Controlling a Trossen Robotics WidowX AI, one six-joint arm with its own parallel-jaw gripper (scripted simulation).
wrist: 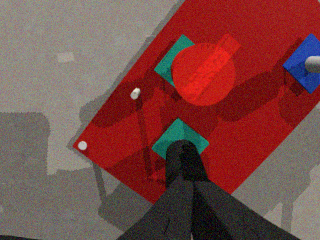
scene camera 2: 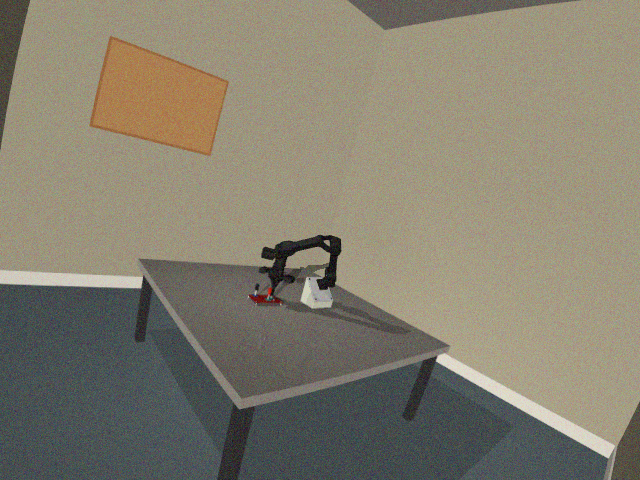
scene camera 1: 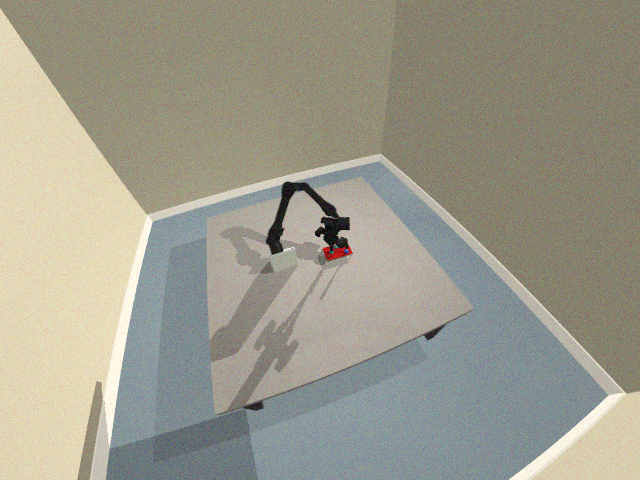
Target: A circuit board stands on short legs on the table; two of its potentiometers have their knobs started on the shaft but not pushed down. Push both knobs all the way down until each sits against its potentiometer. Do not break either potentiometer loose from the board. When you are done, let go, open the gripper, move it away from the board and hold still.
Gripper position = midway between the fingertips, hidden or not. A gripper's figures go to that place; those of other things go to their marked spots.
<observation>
My gripper (wrist: 189,183): 0.10 m from the lens. A red knob (wrist: 203,74) is 0.07 m from the lens.
</observation>
